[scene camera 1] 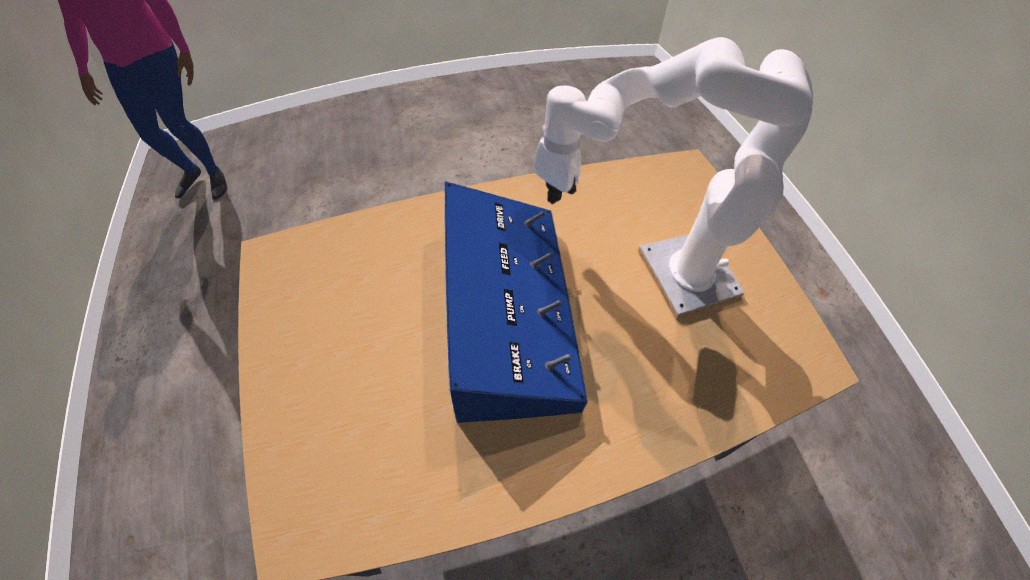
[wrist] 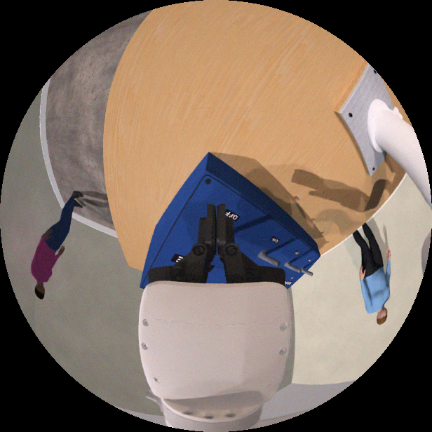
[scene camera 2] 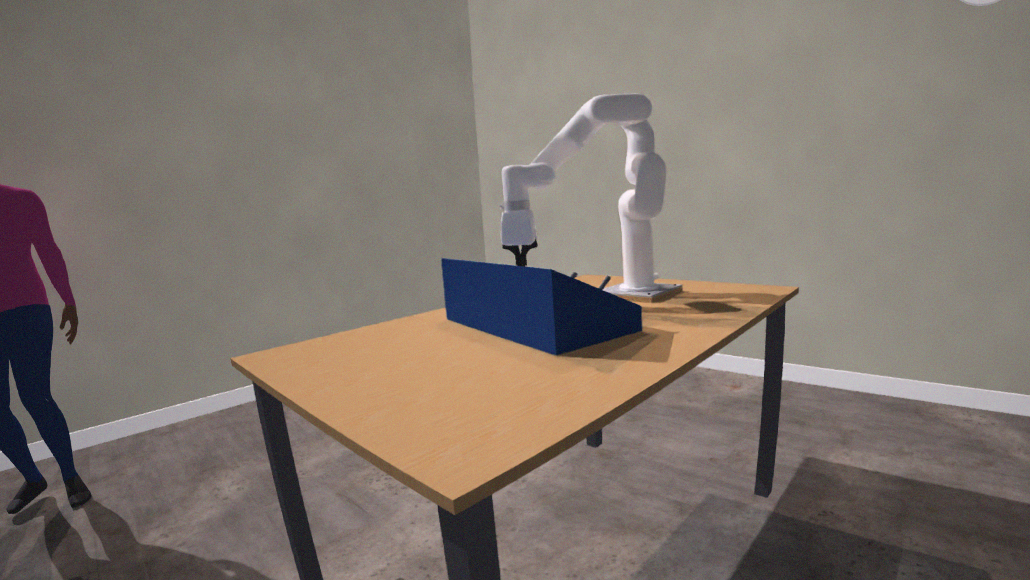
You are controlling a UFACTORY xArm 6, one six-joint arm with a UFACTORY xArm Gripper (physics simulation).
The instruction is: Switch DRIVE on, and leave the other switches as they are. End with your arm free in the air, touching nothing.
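Seen in the pictures: gripper, fingertip midpoint: (scene camera 1: 553, 200); arm's base, origin of the base link: (scene camera 1: 692, 271) (scene camera 2: 639, 288).
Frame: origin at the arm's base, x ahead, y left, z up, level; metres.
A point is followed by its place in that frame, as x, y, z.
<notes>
A blue sloped switch panel (scene camera 1: 475, 302) @(0.554, 0.045, 0.130) (scene camera 2: 500, 299) @(0.606, 0.024, 0.072) (wrist: 175, 225) stands on the table. The DRIVE switch (scene camera 1: 534, 220) @(0.371, -0.167, 0.087), at the panel's far end in scene camera 1, leans toward its OFF label, at the panel's low edge. The FEED switch (scene camera 1: 542, 260) @(0.389, -0.049, 0.091) (wrist: 269, 258), PUMP switch (scene camera 1: 549, 309) @(0.411, 0.070, 0.089) (wrist: 292, 265) and BRAKE switch (scene camera 1: 558, 361) @(0.430, 0.185, 0.093) (wrist: 307, 272) lean the same way. My gripper (scene camera 1: 554, 199) @(0.311, -0.212, 0.097) (scene camera 2: 521, 262) @(0.311, -0.212, 0.097) (wrist: 216, 213) is shut and empty, pointing down near the DRIVE end, with a visible gap to the DRIVE switch in scene camera 1. The fingers hide that switch in the wrist view.
The wooden table (scene camera 1: 345, 324) @(0.840, -0.062, -0.021) (scene camera 2: 403, 403) @(0.976, 0.195, -0.021) (wrist: 200, 90) carries my arm's metal base plate (scene camera 1: 659, 262) @(0.076, -0.045, 0.000) (wrist: 355, 117) on the panel's low side. A person in pink (scene camera 1: 140, 36) (scene camera 2: 25, 244) (wrist: 44, 262) stands off the table. A person in light blue (wrist: 375, 287) shows in the wrist view.
</notes>
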